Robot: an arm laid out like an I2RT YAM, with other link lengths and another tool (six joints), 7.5 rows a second.
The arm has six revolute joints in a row. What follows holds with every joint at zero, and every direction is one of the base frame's. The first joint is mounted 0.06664 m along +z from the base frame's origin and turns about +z. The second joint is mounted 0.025 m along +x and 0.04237 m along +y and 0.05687 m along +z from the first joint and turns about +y. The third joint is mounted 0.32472 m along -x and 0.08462 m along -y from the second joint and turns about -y. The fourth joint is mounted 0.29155 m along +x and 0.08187 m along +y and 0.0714 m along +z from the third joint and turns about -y. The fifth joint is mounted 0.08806 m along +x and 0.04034 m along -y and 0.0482 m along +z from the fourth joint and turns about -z. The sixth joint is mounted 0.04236 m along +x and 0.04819 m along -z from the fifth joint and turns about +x. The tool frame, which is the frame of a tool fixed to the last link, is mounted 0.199 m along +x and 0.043 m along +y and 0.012 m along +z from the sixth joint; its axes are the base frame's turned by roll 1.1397, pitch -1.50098 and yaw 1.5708 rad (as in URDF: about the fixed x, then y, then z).
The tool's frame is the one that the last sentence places.
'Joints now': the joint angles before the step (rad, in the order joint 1, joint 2, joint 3, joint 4, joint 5, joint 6). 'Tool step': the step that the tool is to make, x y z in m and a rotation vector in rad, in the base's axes. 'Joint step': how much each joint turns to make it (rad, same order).
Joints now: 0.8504, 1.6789, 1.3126, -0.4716, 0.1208, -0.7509
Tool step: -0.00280, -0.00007, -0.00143, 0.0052, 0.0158, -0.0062
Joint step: -0.0001, -0.0004, -0.0010, -0.0077, -0.0073, 0.0149
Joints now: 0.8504, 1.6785, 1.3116, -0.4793, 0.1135, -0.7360
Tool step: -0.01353, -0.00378, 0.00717, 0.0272, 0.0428, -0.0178
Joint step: 0.0011, -0.0326, -0.0082, -0.0369, -0.0253, 0.0474
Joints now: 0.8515, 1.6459, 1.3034, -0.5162, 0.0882, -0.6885
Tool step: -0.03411, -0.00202, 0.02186, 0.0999, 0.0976, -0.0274
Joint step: 0.0036, -0.0878, -0.0386, -0.0433, -0.0849, 0.1148
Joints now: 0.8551, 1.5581, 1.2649, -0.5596, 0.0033, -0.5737
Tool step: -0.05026, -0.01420, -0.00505, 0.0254, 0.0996, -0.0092
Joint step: 0.0359, -0.0996, -0.0947, -0.0479, -0.0422, 0.0940
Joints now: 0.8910, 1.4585, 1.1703, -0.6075, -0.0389, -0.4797
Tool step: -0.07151, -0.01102, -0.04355, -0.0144, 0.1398, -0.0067
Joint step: 0.0968, -0.0753, -0.1704, 0.0081, -0.0233, 0.1451
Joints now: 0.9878, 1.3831, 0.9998, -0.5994, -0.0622, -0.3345
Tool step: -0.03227, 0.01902, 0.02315, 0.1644, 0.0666, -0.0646
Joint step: 0.0669, -0.1054, -0.1036, 0.1193, -0.0345, 0.1914
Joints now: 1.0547, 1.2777, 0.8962, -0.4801, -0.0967, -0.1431
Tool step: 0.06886, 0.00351, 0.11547, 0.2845, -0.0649, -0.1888
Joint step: -0.1305, -0.1051, 0.0666, 0.1141, -0.0224, 0.1160
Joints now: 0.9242, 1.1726, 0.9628, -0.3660, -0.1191, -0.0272
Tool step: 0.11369, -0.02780, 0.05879, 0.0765, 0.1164, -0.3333
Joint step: -0.1726, 0.1343, 0.2700, -0.1385, 0.0602, 0.2036
